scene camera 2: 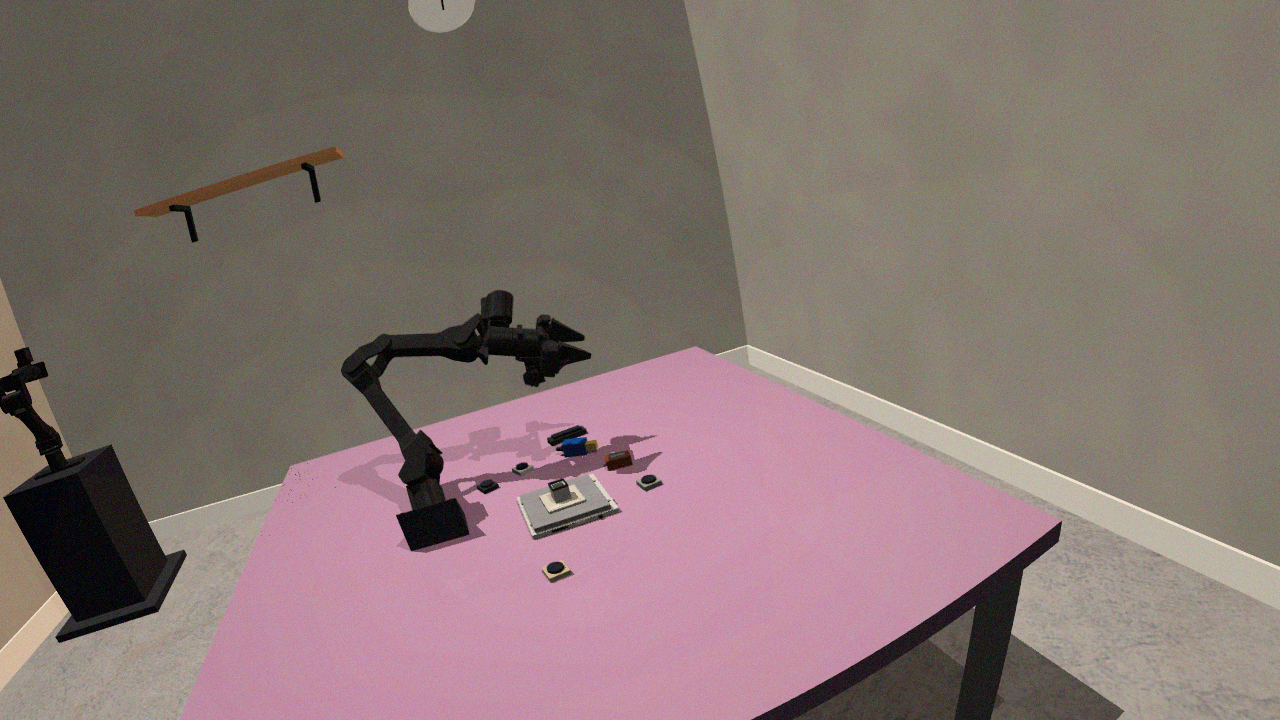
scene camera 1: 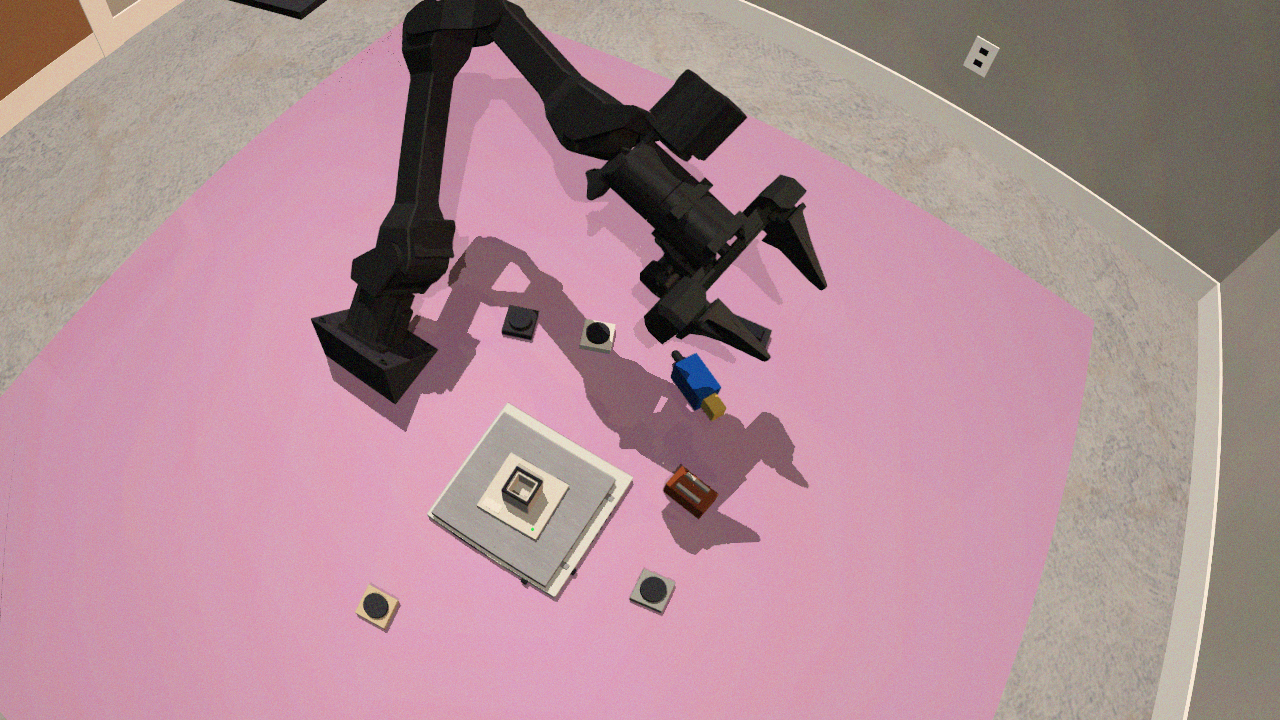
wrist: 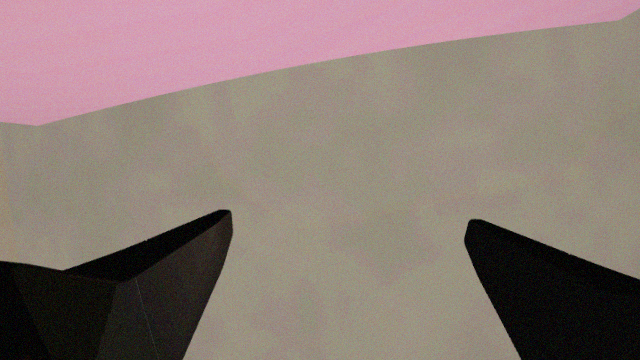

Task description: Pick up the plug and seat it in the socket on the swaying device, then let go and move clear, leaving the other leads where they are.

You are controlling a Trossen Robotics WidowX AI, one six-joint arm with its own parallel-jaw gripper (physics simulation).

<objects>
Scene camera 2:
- my gripper
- grey device
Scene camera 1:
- my gripper
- blue plug: on the table
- grey device
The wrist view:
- my gripper
</objects>
